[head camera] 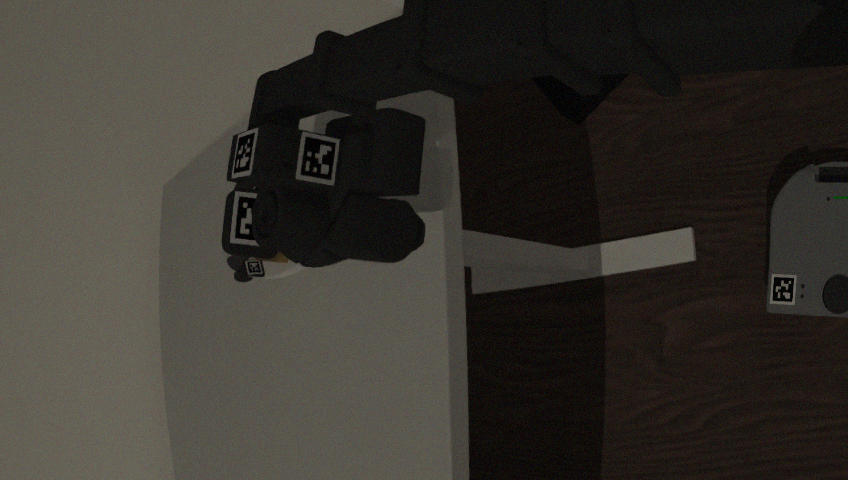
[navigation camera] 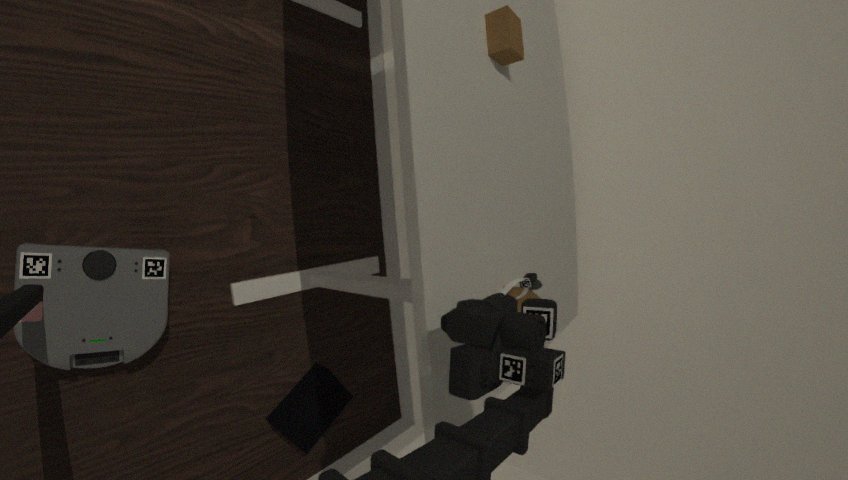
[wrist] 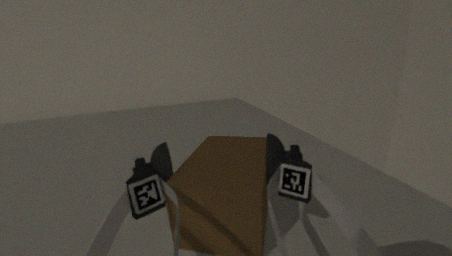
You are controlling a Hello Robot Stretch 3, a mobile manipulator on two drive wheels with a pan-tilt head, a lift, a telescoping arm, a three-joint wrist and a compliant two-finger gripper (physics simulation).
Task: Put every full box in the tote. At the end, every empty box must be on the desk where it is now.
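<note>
A brown box point(wrist: 220, 200) point(navigation camera: 524, 296) point(head camera: 279, 258) is on the grey desk point(wrist: 75, 150) point(navigation camera: 487, 178) point(head camera: 327, 356) near its end corner. My gripper point(wrist: 218, 155) is closed in on it, with one dark fingertip against each side in the wrist view. The wrist hides most of this box in the head and navigation views. A second brown box point(navigation camera: 504, 35) stands farther along the desk, at the top of the navigation view. I cannot tell whether either box is full or empty. No tote can be made out for certain.
My grey base point(navigation camera: 95, 297) point(head camera: 815, 237) is on the dark wood floor beside the desk. A white desk foot point(navigation camera: 267, 288) point(head camera: 648, 249) reaches out over the floor. A black angular shape point(navigation camera: 309, 407) point(head camera: 577, 98) lies near the desk's end. A pale wall borders the desk's far side.
</note>
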